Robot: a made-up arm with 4 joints.
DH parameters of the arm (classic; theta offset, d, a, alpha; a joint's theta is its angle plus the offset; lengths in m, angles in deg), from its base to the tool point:
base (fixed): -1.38 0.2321 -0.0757 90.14
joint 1: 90 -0.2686 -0.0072 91.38
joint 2: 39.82 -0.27 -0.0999 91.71
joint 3: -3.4 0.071 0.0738 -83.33
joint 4: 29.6 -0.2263 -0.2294 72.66
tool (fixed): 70.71 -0.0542 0 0
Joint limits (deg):
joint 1: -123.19..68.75
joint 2: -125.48..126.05
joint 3: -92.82..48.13
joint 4: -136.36..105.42
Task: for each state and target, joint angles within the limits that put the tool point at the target. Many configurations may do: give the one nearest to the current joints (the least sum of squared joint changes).
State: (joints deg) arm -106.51 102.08 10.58 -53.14
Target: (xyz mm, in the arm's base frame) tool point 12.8 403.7 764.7
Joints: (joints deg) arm -90.79 101.68 22.55 -43.07
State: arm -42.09 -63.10 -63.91 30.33
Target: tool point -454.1 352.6 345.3
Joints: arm -87.19 -52.78 -89.39 11.51
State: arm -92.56 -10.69 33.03 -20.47
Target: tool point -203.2 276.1 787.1
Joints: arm -92.08 -29.15 27.38 -27.98
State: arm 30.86 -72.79 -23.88 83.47
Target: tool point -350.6 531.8 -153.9
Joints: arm 35.78 -98.94 27.96 94.50
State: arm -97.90 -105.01 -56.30 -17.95
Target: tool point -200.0 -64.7 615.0
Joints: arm -103.07 -107.60 -36.90 -12.10
